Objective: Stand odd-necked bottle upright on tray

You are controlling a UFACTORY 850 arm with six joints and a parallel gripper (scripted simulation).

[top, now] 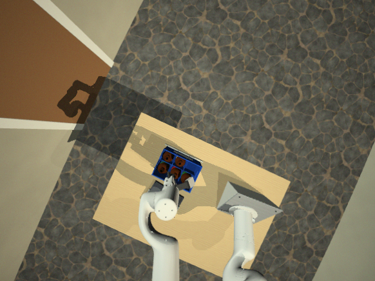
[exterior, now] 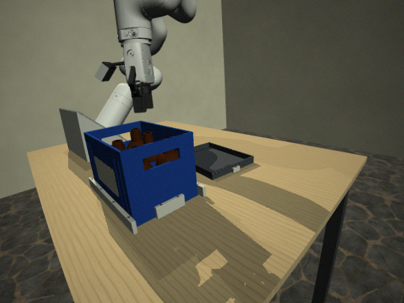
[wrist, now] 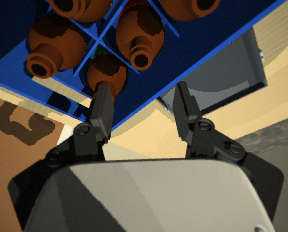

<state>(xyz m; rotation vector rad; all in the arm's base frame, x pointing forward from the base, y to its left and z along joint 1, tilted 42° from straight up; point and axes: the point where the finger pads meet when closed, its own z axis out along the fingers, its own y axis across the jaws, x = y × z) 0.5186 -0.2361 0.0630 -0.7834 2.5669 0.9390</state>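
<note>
Now: the blue crate 16 cm below my hand and 4 cm to the right of it. The rest, counted from my hand: brown bottle: 16 cm below, 8 cm behind, 2 cm to the left; then dark tray: 24 cm to the left, 23 cm below, 3 cm ahead.
</note>
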